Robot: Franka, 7 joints.
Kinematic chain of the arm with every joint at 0, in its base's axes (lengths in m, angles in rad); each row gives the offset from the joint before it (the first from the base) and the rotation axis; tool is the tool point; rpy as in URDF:
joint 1: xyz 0 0 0.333 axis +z
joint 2: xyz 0 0 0 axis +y
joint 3: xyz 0 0 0.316 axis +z
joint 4: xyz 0.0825 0 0 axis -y
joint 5: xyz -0.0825 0 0.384 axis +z
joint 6: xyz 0 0 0 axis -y
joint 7: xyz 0.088 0 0 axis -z
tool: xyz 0 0 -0.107 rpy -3.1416 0 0
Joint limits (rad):
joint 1: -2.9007..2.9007
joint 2: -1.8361..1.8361
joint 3: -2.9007..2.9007
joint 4: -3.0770..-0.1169
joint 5: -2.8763..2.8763
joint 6: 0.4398..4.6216
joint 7: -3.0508..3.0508
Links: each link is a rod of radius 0.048 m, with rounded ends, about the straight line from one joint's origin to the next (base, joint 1, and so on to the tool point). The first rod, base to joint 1, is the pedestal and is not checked.
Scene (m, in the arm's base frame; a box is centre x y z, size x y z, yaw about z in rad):
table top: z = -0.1
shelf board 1: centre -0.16 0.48 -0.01 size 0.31 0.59 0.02 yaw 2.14
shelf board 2: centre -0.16 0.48 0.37 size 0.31 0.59 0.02 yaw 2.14
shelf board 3: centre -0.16 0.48 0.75 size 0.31 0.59 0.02 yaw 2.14
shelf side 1: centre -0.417 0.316 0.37 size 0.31 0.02 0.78 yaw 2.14
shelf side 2: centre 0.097 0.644 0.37 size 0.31 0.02 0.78 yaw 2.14
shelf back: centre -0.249 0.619 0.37 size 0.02 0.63 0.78 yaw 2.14
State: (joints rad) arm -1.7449 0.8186 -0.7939 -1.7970 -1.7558 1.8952 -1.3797
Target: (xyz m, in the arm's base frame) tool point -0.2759 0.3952 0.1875
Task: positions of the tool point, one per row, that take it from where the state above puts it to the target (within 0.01 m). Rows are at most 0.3 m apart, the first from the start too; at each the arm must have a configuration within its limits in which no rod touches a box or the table.
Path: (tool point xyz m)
1: -0.3254 -0.5010 0.1293
2: -0.0573 -0.5049 0.0319
3: 0.1801 -0.3818 -0.0147
4: 0.3205 -0.1708 -0.0124
5: 0.2528 0.0910 0.0113
6: 0.0596 0.2139 0.0868
7: -0.1231 0.1563 0.1875
8: -0.1534 0.2432 0.1655
9: -0.2093 0.3270 0.1695
10: -0.2759 0.3952 0.1875

